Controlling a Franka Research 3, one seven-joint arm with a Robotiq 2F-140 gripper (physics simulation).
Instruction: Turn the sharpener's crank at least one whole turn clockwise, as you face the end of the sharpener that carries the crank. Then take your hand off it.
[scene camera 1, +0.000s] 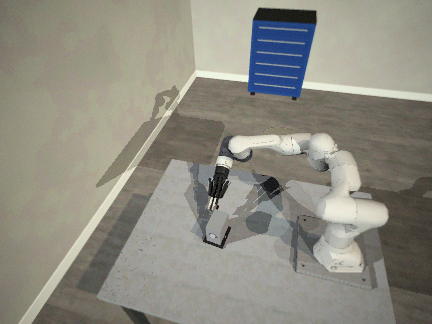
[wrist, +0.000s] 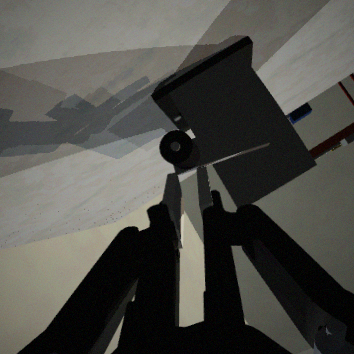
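The sharpener, a grey box (scene camera 1: 218, 224) (wrist: 245, 115) on a black base, stands on the table. Its round black crank knob (wrist: 175, 146) shows at the near end in the wrist view; the crank arm behind it is dark and hard to make out. My gripper (scene camera 1: 212, 204) (wrist: 189, 185) is at the crank end of the sharpener. Its fingers are nearly together, with a narrow gap and nothing held between them. In the wrist view the fingertips are just below the knob. Whether they touch the knob or the crank arm cannot be told.
The table (scene camera 1: 160, 260) carries the sharpener and the arm's base plate (scene camera 1: 310, 267) at the right. A blue drawer cabinet (scene camera 1: 282, 57) stands on the floor at the back. A blue object (wrist: 300, 113) and a dark red bar (wrist: 332, 142) show at the right of the wrist view.
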